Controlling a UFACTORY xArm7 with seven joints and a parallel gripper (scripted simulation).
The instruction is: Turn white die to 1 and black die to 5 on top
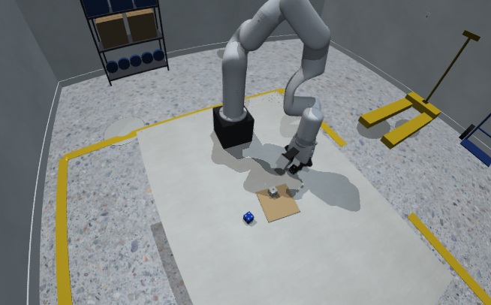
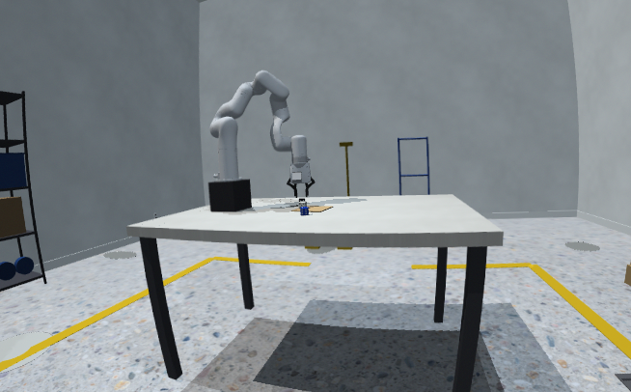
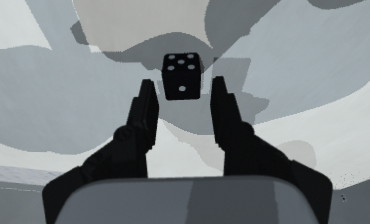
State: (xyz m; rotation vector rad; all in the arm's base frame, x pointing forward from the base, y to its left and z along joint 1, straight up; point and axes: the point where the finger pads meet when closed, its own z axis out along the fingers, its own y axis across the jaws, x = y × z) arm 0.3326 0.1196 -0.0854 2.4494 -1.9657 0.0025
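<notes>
Right now the black die is 4 cm below my hand. Round my hand: blue die 9 cm ahead, 30 cm to the right, 4 cm below; then white die 4 cm ahead, 15 cm to the right, 4 cm below; then tan mat 9 cm ahead, 15 cm to the right, 5 cm below.
</notes>
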